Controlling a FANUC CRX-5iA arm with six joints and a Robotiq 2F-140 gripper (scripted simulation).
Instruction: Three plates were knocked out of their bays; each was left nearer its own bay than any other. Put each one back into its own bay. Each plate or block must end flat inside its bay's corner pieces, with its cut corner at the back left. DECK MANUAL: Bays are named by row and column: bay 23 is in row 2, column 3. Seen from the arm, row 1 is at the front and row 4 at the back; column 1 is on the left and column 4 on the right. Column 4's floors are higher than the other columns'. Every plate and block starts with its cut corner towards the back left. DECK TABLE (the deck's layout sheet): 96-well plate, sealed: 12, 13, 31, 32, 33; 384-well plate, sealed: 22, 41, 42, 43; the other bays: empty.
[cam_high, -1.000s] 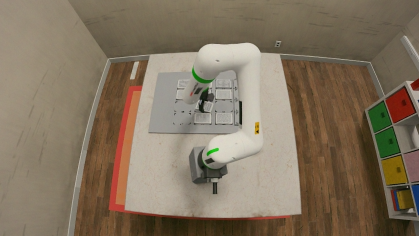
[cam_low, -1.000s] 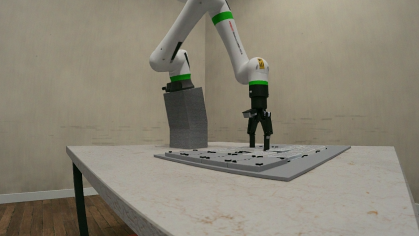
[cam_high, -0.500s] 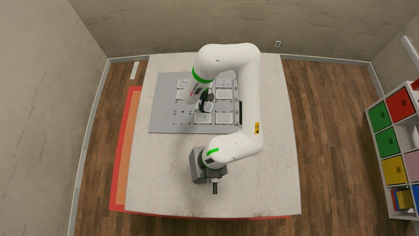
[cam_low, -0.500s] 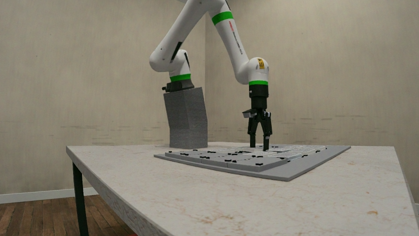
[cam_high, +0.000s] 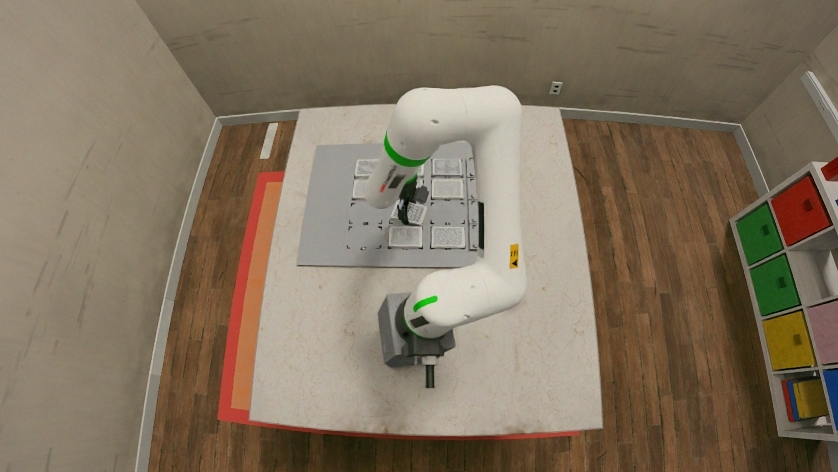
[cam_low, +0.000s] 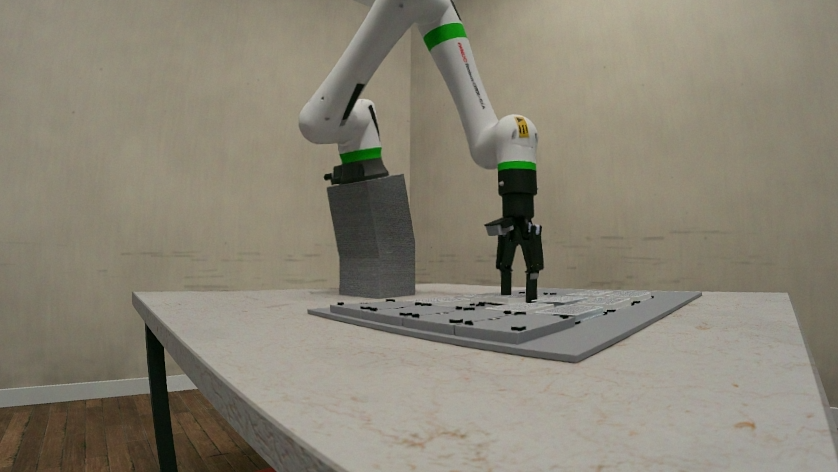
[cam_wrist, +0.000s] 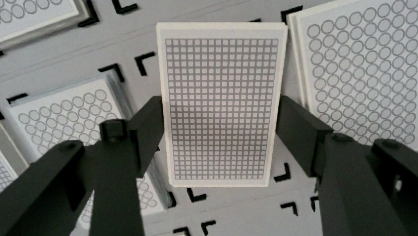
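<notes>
My gripper is now 20 mm above the sealed 384-well plate.
</notes>
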